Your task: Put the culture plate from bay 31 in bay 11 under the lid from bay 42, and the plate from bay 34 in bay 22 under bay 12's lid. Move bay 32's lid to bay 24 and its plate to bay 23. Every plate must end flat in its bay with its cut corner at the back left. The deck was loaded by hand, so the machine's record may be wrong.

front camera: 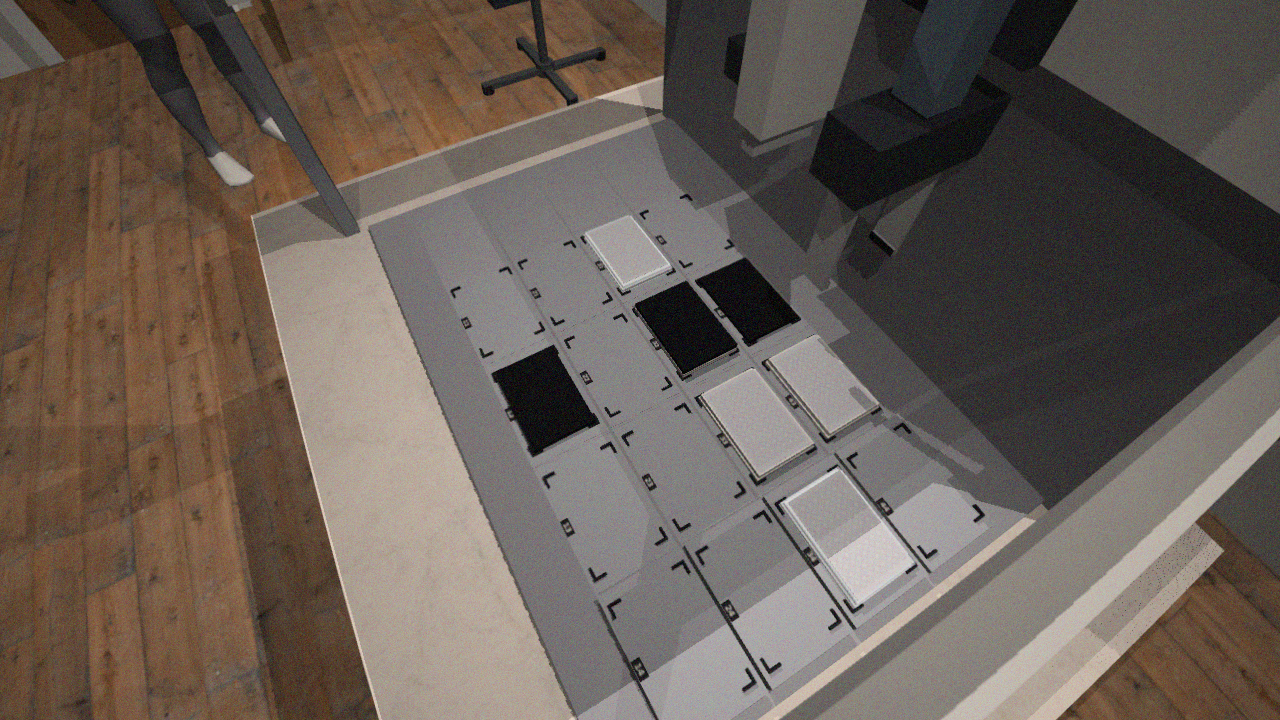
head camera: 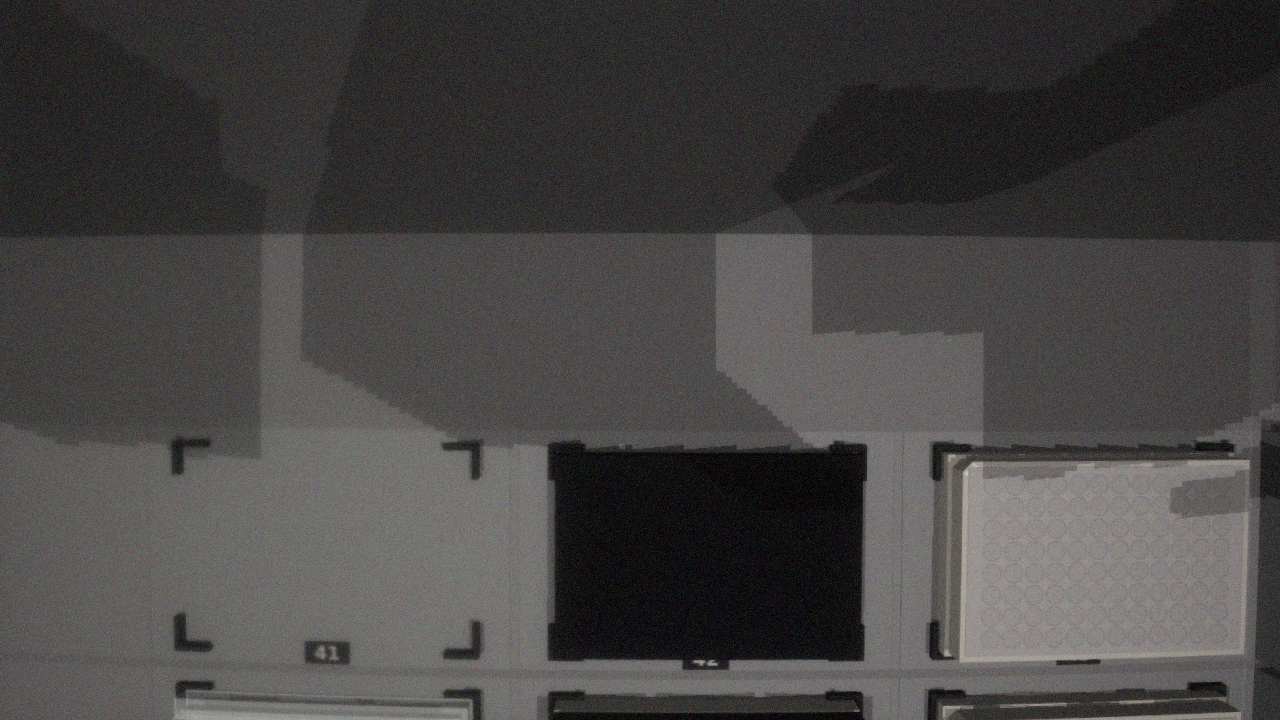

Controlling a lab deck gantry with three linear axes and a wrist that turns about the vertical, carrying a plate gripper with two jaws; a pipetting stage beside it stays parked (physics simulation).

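Seen in the pictures: gripper, fingertip midpoint: [front camera: 848,262]; robot's base at its link origin: [front camera: 453,291].
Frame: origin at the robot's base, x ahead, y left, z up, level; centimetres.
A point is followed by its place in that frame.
In the front view, a pale clear-edged plate [front camera: 626,250] @[y 25.4, x 6.9, z 1.4 cm] lies in bay 31 and another [front camera: 845,535] @[y 25.1, x 55.8, z 2.9 cm] in bay 34. Flat black pieces lie in bay 12 [front camera: 544,400] @[y 4.1, x 23.6, z 0.8 cm] and bay 42 [front camera: 748,300] @[y 36.1, x 23.4, z 0.8 cm] [head camera: 707,555] @[y 36.5, x 22.7, z 0.8 cm]. A thicker black piece [front camera: 684,328] [head camera: 707,711] sits in bay 32. Bay 11 [front camera: 496,310] @[y 4.2, x 6.5, z 0.0 cm], bay 22 [front camera: 617,364] @[y 15.0, x 23.1, z 0.0 cm], bay 23 [front camera: 682,465] @[y 14.9, x 39.4, z 0.0 cm] and bay 24 [front camera: 768,586] @[y 15.2, x 55.7, z 1.4 cm] are empty. Cut corners on the task plates are too small to tell. My gripper [front camera: 881,241] hangs raised behind the fourth row, no plate visible at it; one jaw shows, the other is hidden.
White well plates stand in bay 33 [front camera: 756,422] @[y 25.4, x 39.7, z 1.4 cm] and bay 43 [front camera: 823,385] @[y 36.0, x 39.8, z 1.4 cm] [head camera: 1105,564] @[y 36.3, x 39.1, z 1.4 cm]; the latter has its cut corner at the back left. Bay 41 [head camera: 326,546] @[y 36.5, x 6.4, z 0.0 cm] is empty. The parked pipetting stage [front camera: 796,71] stands left of my gripper. A raised wall runs along the deck's right edge.
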